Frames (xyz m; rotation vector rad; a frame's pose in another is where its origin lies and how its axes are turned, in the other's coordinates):
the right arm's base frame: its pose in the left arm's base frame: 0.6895 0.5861 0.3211 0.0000 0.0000 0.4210
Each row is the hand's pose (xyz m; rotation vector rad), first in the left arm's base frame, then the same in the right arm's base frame.
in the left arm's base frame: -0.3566 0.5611 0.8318 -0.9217 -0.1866 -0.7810
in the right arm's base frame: -0.9650 0.4047 0.5107 -0.9742 0.0105 -1.1689
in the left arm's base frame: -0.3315 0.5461 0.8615 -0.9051 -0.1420 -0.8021
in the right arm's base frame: -0.9482 0.3807 0.5404 -0.9485 0.0521 -1.1916
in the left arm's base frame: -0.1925 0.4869 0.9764 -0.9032 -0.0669 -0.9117
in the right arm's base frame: -0.8455 0.2699 0.6553 -0.9341 0.1284 -1.3017
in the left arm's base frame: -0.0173 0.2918 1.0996 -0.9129 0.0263 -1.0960
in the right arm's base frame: -0.7654 0.0202 0.7785 -0.9303 0.2270 -1.4850
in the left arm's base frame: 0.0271 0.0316 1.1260 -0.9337 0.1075 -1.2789
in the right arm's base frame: -0.8312 -0.2354 0.8049 -0.9406 0.3171 -1.6654
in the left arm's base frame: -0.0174 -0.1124 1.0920 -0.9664 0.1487 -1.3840
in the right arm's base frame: -0.9306 -0.3486 0.7709 -0.9694 0.3684 -1.7672
